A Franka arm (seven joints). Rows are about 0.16 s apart.
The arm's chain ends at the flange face. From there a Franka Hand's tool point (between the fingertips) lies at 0.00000 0.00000 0.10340 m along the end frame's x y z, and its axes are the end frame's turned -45 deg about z.
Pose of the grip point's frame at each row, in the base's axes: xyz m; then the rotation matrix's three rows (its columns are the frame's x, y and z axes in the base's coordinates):
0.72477, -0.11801, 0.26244; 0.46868, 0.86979, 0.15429; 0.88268, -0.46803, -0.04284; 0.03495, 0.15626, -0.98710
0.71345, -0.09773, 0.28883; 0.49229, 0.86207, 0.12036; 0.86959, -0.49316, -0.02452; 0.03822, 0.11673, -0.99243
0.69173, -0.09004, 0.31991; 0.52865, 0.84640, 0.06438; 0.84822, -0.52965, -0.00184; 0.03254, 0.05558, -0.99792
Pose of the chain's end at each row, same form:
0.70882, -0.11358, 0.36451; 0.94644, 0.28363, 0.15429; 0.29320, -0.95510, -0.04284; 0.13521, 0.08578, -0.98710
0.70100, -0.09519, 0.39145; 0.95768, 0.26147, 0.12036; 0.26618, -0.96361, -0.02452; 0.10957, 0.05551, -0.99243
0.68507, -0.08985, 0.42309; 0.97231, 0.22468, 0.06438; 0.22526, -0.97430, -0.00184; 0.06231, 0.01629, -0.99792

